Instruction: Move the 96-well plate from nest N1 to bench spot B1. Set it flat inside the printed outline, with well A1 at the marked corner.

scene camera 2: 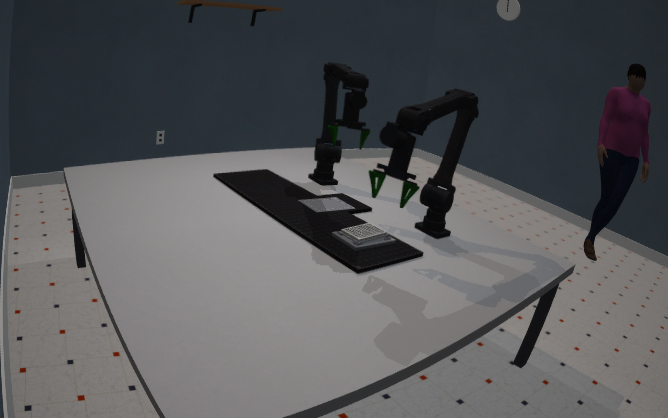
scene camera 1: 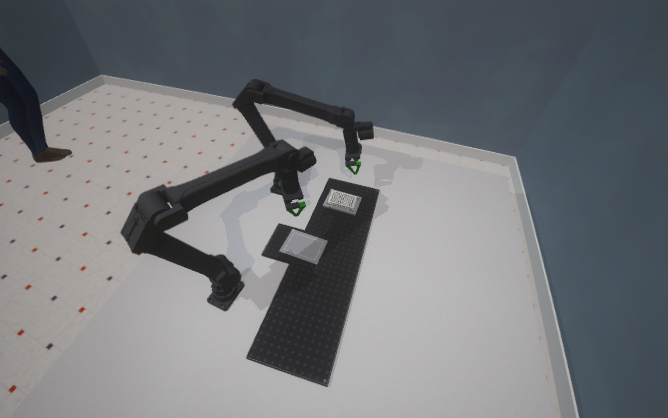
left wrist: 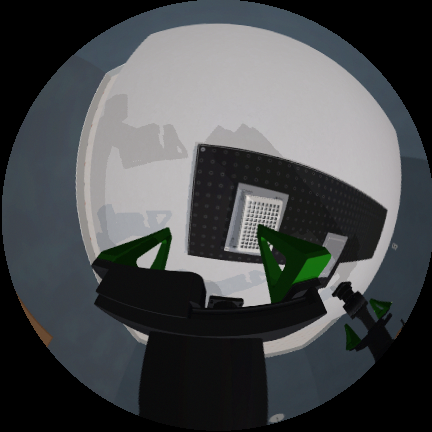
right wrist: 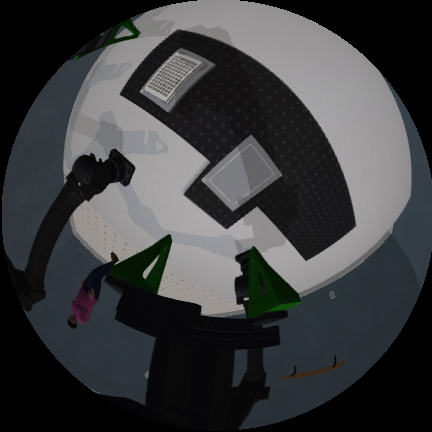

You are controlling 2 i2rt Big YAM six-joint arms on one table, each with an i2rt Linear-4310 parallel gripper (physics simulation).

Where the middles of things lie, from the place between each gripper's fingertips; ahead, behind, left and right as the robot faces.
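Labels:
There is the white well plate (left wrist: 256, 210), and counting from my left hand I find it 100 mm to the right, 30 mm behind and 130 mm below. Going by its middle, the plate is nearer to my left hand than to my right hand.
From my right hand, that same white well plate is 14 cm ahead and 27 cm to the left, and 19 cm below.

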